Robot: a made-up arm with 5 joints. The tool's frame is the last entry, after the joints. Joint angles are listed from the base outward. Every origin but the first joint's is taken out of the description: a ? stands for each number. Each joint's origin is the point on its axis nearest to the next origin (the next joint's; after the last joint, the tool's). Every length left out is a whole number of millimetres.
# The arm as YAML. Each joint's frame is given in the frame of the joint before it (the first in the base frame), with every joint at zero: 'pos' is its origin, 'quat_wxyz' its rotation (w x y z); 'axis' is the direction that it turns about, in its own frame. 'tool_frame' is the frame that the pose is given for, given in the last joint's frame.
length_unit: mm
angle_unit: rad
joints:
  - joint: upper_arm
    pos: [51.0, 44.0, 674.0]
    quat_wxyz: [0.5, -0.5, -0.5, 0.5]
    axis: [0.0, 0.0, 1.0]
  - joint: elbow
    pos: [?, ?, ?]
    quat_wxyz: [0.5, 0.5, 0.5, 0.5]
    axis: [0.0, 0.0, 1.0]
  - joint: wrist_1
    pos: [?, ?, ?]
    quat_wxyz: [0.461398, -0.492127, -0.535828, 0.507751]
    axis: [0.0, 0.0, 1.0]
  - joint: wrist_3
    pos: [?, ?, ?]
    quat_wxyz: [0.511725, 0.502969, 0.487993, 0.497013]
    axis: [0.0, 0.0, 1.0]
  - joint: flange
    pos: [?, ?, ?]
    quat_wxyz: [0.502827, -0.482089, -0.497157, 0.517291]
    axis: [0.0, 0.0, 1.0]
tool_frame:
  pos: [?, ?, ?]
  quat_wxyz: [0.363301, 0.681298, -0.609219, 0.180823]
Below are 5 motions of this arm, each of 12 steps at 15 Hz.
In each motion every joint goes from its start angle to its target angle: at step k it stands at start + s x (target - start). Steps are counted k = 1, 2, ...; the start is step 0. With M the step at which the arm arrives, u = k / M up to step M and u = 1 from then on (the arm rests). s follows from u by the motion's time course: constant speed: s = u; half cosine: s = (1 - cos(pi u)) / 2; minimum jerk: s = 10 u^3 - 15 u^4 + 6 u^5.
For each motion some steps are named. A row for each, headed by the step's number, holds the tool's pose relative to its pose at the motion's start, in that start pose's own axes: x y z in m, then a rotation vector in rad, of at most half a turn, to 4 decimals.
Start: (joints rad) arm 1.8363 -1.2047 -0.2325 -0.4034 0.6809
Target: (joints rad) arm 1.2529 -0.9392 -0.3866 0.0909 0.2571
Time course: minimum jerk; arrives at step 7
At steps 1, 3, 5, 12:
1: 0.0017 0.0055 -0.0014 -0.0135 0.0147 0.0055
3: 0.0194 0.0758 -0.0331 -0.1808 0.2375 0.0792
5: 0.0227 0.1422 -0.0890 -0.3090 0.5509 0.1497
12: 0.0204 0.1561 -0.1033 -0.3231 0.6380 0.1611

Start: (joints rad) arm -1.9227 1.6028 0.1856 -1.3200 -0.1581
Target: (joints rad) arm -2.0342 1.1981 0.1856 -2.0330 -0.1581
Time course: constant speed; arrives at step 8
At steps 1, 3, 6, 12:
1: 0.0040 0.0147 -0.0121 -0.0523 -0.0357 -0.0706
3: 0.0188 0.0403 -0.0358 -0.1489 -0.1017 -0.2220
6: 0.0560 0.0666 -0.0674 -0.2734 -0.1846 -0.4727
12: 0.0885 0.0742 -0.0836 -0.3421 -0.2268 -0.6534

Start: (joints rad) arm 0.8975 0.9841 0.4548 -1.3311 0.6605
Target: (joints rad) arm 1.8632 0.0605 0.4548 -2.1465 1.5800
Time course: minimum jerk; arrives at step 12
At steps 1, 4, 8, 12:
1: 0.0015 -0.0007 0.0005 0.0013 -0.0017 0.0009
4: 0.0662 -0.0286 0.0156 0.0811 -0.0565 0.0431
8: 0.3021 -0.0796 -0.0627 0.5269 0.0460 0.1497
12: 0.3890 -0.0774 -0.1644 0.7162 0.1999 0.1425

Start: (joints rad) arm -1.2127 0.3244 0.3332 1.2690 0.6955
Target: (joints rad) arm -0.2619 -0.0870 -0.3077 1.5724 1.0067
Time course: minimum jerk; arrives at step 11
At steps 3, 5, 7, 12:
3: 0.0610 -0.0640 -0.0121 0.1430 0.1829 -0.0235
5: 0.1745 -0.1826 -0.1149 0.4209 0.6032 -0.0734
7: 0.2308 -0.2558 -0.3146 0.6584 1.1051 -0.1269
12: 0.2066 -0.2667 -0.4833 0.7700 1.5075 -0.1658

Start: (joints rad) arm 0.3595 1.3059 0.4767 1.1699 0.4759
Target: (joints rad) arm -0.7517 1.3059 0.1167 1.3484 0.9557
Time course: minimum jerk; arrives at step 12
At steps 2, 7, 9, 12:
2: 0.0000 -0.0086 -0.0045 -0.0007 -0.0091 0.0070
7: 0.0568 -0.1511 -0.0338 -0.0131 -0.1472 0.1427
9: 0.1005 -0.1922 -0.0166 -0.0200 -0.1901 0.2023
12: 0.1210 -0.2054 -0.0043 -0.0237 -0.2064 0.2286

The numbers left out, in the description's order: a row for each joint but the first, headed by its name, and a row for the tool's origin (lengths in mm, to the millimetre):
elbow: -37.0 -17.0 0.0
wrist_1: 30.0 -337.0 0.0
wrist_3: -29.0 10.0 0.0
flange: 122.0 27.0 0.0
tool: -162.0 -442.0 0.0

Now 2 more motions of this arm.
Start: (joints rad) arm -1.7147 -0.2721 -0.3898 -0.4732 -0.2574
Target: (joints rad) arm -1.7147 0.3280 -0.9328 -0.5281 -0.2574
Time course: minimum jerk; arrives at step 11
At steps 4, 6, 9, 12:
4: 0.0504 0.0163 0.0054 0.0779 0.1830 0.0658
6: 0.1040 0.0419 0.0083 0.1881 0.3987 0.1756
9: 0.1488 0.0768 0.0157 0.3256 0.6118 0.3321
12: 0.1532 0.0813 0.0173 0.3432 0.6351 0.3533

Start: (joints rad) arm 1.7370 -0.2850 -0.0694 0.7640 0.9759
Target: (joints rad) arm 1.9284 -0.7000 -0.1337 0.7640 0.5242
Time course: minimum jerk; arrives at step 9
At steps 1, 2, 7, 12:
1: 0.0002 0.0034 0.0004 -0.0079 0.0011 0.0051
2: 0.0008 0.0226 0.0018 -0.0522 0.0070 0.0340
7: -0.0478 0.2338 -0.0528 -0.6039 0.0788 0.4652
12: -0.0573 0.2469 -0.0625 -0.6512 0.0845 0.5085

